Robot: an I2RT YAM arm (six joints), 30 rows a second.
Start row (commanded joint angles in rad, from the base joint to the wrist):
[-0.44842, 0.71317, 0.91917, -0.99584, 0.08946, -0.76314]
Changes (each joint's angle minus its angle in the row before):
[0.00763, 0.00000, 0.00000, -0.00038, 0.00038, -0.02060]
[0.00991, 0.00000, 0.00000, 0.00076, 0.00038, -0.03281]
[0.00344, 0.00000, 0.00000, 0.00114, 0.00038, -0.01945]
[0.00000, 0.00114, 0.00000, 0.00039, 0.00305, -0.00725]
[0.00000, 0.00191, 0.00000, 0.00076, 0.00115, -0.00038]
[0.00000, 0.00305, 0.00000, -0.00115, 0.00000, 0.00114]
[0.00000, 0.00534, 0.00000, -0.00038, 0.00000, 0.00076]
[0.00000, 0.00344, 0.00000, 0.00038, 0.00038, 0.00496]
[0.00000, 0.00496, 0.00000, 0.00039, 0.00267, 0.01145]
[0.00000, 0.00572, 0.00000, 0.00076, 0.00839, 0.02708]
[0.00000, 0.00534, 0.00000, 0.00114, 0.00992, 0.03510]
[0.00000, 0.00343, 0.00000, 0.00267, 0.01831, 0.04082]
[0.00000, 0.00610, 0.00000, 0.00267, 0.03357, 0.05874]
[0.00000, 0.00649, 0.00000, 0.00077, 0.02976, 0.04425]
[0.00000, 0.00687, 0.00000, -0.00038, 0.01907, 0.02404]
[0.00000, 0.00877, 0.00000, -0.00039, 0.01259, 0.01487]
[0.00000, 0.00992, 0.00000, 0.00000, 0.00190, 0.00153]
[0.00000, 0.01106, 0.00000, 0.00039, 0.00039, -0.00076]
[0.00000, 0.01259, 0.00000, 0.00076, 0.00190, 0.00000]
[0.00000, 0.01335, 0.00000, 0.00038, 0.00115, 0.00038]
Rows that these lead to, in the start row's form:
[-0.44079, 0.71317, 0.91917, -0.99622, 0.08984, -0.78374]
[-0.43088, 0.71317, 0.91917, -0.99546, 0.09022, -0.81655]
[-0.42744, 0.71317, 0.91917, -0.99432, 0.09060, -0.83600]
[-0.42744, 0.71431, 0.91917, -0.99393, 0.09365, -0.84325]
[-0.42744, 0.71622, 0.91917, -0.99317, 0.09480, -0.84363]
[-0.42744, 0.71927, 0.91917, -0.99432, 0.09480, -0.84249]
[-0.42744, 0.72461, 0.91917, -0.99470, 0.09480, -0.84173]
[-0.42744, 0.72805, 0.91917, -0.99432, 0.09518, -0.83677]
[-0.42744, 0.73301, 0.91917, -0.99393, 0.09785, -0.82532]
[-0.42744, 0.73873, 0.91917, -0.99317, 0.10624, -0.79824]
[-0.42744, 0.74407, 0.91917, -0.99203, 0.11616, -0.76314]
[-0.42744, 0.74750, 0.91917, -0.98936, 0.13447, -0.72232]
[-0.42744, 0.75360, 0.91917, -0.98669, 0.16804, -0.66358]
[-0.42744, 0.76009, 0.91917, -0.98592, 0.19780, -0.61933]
[-0.42744, 0.76696, 0.91917, -0.98630, 0.21687, -0.59529]
[-0.42744, 0.77573, 0.91917, -0.98669, 0.22946, -0.58042]
[-0.42744, 0.78565, 0.91917, -0.98669, 0.23136, -0.57889]
[-0.42744, 0.79671, 0.91917, -0.98630, 0.23175, -0.57965]
[-0.42744, 0.80930, 0.91917, -0.98554, 0.23365, -0.57965]
[-0.42744, 0.82265, 0.91917, -0.98516, 0.23480, -0.57927]

